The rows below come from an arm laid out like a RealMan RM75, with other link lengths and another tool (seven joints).
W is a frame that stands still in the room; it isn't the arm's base.
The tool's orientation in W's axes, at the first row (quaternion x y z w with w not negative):
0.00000, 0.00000, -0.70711, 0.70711
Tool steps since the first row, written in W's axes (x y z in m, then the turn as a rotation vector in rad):
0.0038, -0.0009, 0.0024, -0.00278, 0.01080, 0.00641
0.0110, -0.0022, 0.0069, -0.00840, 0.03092, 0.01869
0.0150, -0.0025, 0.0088, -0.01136, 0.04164, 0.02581
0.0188, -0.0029, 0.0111, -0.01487, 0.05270, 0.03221
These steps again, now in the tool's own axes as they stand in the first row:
0.0009, 0.0038, 0.0024, -0.01080, -0.00278, 0.00641
0.0022, 0.0110, 0.0069, -0.03092, -0.00840, 0.01869
0.0025, 0.0150, 0.0088, -0.04164, -0.01136, 0.02581
0.0029, 0.0188, 0.0111, -0.05270, -0.01487, 0.03221

